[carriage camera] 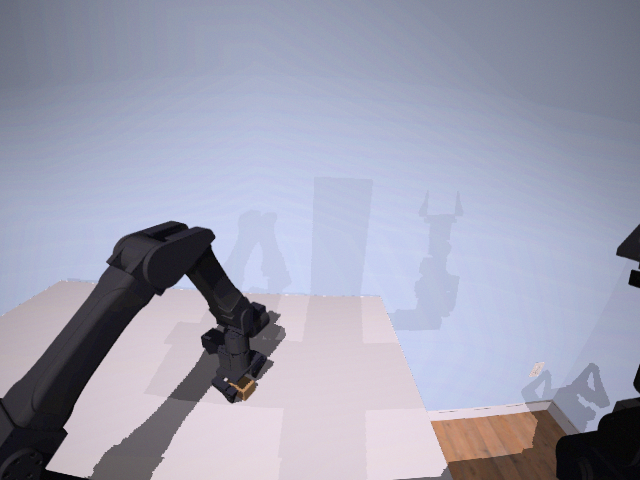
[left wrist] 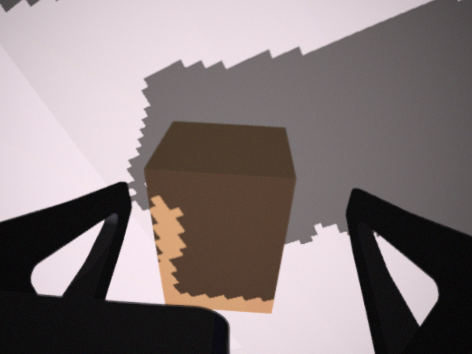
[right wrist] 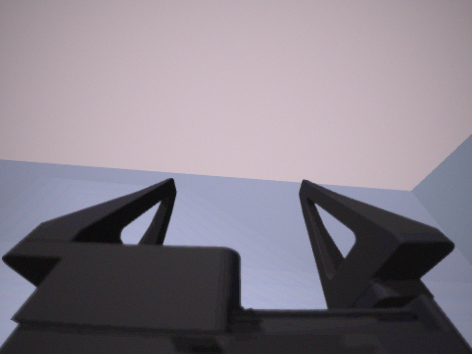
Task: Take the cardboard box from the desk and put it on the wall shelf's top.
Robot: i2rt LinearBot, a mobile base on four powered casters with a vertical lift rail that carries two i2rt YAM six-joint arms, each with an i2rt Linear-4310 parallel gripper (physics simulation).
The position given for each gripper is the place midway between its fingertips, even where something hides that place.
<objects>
left gripper: carriage camera 242, 389; left wrist 238, 197; not seen in the right wrist view (out of frame)
</objects>
